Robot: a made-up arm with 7 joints. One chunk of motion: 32 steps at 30 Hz.
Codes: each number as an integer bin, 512 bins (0 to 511) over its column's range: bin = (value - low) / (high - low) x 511, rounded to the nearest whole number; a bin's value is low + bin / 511 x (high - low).
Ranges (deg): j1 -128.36..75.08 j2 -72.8..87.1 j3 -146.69..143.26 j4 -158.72..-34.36 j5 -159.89..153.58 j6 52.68..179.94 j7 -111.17..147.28
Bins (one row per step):
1: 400 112 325 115 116 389 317
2: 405 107 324 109 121 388 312
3: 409 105 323 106 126 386 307
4: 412 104 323 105 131 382 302
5: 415 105 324 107 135 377 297
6: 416 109 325 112 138 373 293
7: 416 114 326 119 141 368 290
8: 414 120 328 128 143 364 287
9: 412 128 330 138 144 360 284
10: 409 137 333 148 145 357 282
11: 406 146 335 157 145 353 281
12: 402 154 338 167 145 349 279
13: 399 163 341 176 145 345 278
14: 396 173 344 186 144 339 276
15: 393 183 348 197 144 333 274
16: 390 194 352 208 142 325 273
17: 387 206 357 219 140 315 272
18: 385 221 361 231 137 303 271
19: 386 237 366 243 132 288 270
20: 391 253 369 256 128 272 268
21: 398 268 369 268 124 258 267
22: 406 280 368 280 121 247 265
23: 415 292 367 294 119 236 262
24: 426 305 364 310 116 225 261
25: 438 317 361 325 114 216 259
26: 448 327 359 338 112 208 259
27: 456 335 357 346 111 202 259
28: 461 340 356 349 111 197 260
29: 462 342 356 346 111 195 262
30: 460 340 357 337 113 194 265
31: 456 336 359 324 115 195 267
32: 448 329 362 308 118 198 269
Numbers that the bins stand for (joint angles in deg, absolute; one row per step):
1: 30.89 -37.75 37.72 -130.73 -88.73 149.56 49.16
2: 32.88 -39.32 37.15 -132.19 -85.66 149.31 46.63
3: 34.47 -39.94 36.59 -132.92 -82.60 148.81 44.10
4: 35.67 -40.26 36.59 -133.17 -79.53 147.81 41.57
5: 36.86 -39.94 37.15 -132.68 -77.08 146.57 39.04
6: 37.26 -38.69 37.72 -131.46 -75.23 145.57 37.02
7: 37.26 -37.13 38.29 -129.76 -73.39 144.33 35.50
8: 36.46 -35.25 39.42 -127.57 -72.17 143.33 33.99
9: 35.67 -32.75 40.56 -125.14 -71.55 142.33 32.47
10: 34.47 -29.93 42.26 -122.70 -70.94 141.59 31.46
11: 33.28 -27.11 43.39 -120.51 -70.94 140.59 30.95
12: 31.68 -24.61 45.10 -118.08 -70.94 139.60 29.94
13: 30.49 -21.79 46.80 -115.89 -70.94 138.60 29.43
14: 29.30 -18.67 48.50 -113.45 -71.55 137.10 28.42
15: 28.10 -15.54 50.77 -110.78 -71.55 135.61 27.41
16: 26.91 -12.09 53.04 -108.10 -72.78 133.62 26.91
17: 25.71 -8.34 55.88 -105.42 -74.01 131.13 26.40
18: 24.92 -3.65 58.15 -102.50 -75.85 128.14 25.89
19: 25.31 1.36 60.98 -99.58 -78.92 124.40 25.39
20: 27.31 6.37 62.69 -96.42 -81.37 120.42 24.38
21: 30.09 11.06 62.69 -93.50 -83.82 116.93 23.87
22: 33.28 14.82 62.12 -90.58 -85.66 114.19 22.86
23: 36.86 18.57 61.55 -87.17 -86.89 111.45 21.34
24: 41.24 22.64 59.85 -83.28 -88.73 108.71 20.84
25: 46.02 26.39 58.15 -79.63 -89.96 106.47 19.83
26: 50.00 29.52 57.01 -76.46 -91.18 104.48 19.83
27: 53.18 32.03 55.88 -74.52 -91.80 102.99 19.83
28: 55.17 33.59 55.31 -73.79 -91.80 101.74 20.33
29: 55.57 34.22 55.31 -74.52 -91.80 101.24 21.34
30: 54.78 33.59 55.88 -76.71 -90.57 100.99 22.86
31: 53.18 32.34 57.01 -79.87 -89.34 101.24 23.87
32: 50.00 30.15 58.71 -83.76 -87.50 101.99 24.88

